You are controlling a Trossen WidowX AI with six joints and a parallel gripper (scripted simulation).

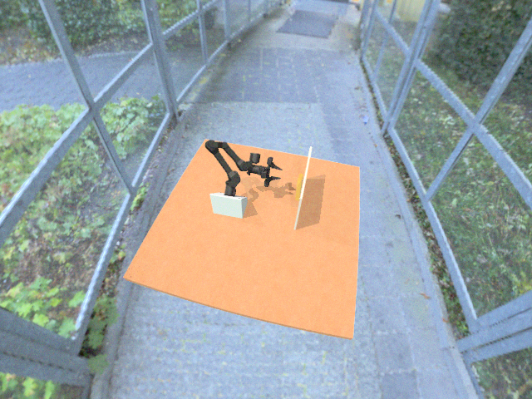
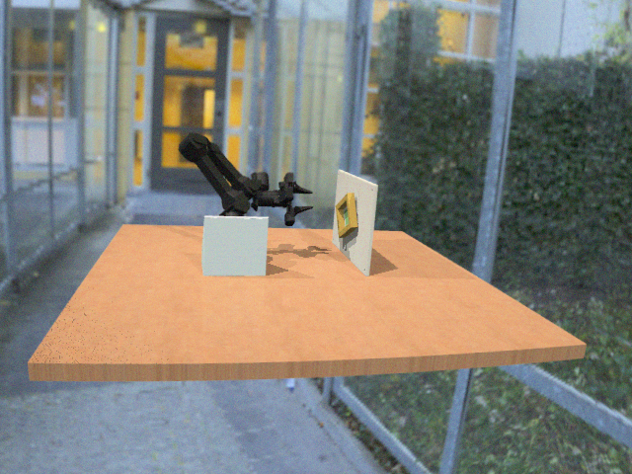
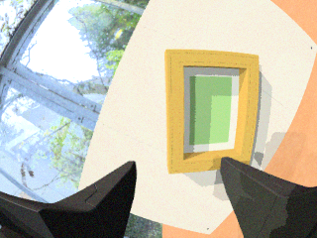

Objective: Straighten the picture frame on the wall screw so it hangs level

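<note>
My gripper tip is 120 mm short of the picture frame, 50 mm to the left of it and 50 mm above it.
</note>
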